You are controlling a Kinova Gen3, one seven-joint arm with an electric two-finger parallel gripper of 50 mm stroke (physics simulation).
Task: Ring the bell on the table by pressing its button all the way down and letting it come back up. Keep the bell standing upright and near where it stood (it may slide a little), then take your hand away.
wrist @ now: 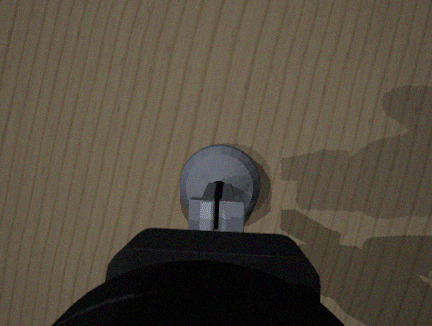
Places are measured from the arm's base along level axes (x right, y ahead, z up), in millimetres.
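Pixels of known places: gripper, fingertip midpoint: (219, 198).
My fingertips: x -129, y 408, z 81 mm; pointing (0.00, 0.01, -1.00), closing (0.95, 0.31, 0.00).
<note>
Behind a point stands the place of what it marks.
The bell (212, 162) @(x -144, y 426, z 18 mm) is a round, blue-grey dome seen from above. It stands upright on the table, near the middle of the wrist view. My gripper (219, 198) @(x -129, y 408, z 81 mm) is shut and empty, with its fingertips over the near-middle part of the bell. The gripper's shadow on the table lies apart from the bell's shadow, and the fingertips appear to be above the bell. The button does not show; the fingers cover that part of the bell. The height of the gap and the state of the button cannot be told.
The wooden table top (110, 100) @(x -274, y 448, z -21 mm) has a striped grain and surrounds the bell. Dark shadows of the gripper and arm fall on it at the right. The black gripper body hides the bottom middle of the view.
</note>
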